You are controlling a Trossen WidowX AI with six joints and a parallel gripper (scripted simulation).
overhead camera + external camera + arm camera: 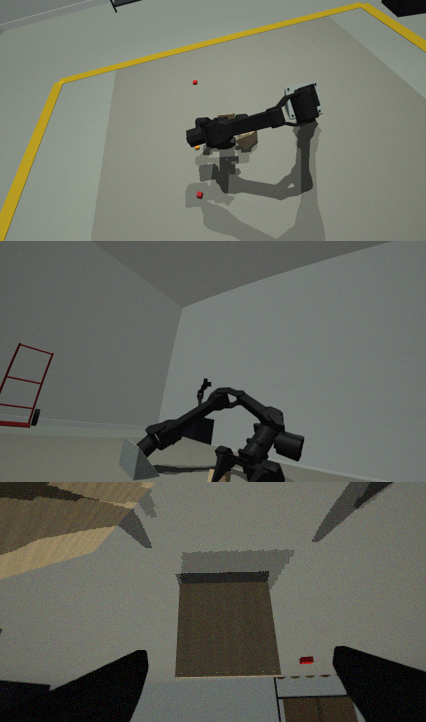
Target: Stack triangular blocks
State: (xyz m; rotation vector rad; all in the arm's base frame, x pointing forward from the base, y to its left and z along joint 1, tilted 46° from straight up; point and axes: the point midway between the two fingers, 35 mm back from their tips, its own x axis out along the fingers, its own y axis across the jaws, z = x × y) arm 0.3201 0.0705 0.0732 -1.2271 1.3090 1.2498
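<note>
My gripper tip is 12 cm short of the orange cube, 6 cm to the right of it and 5 cm above it.
</note>
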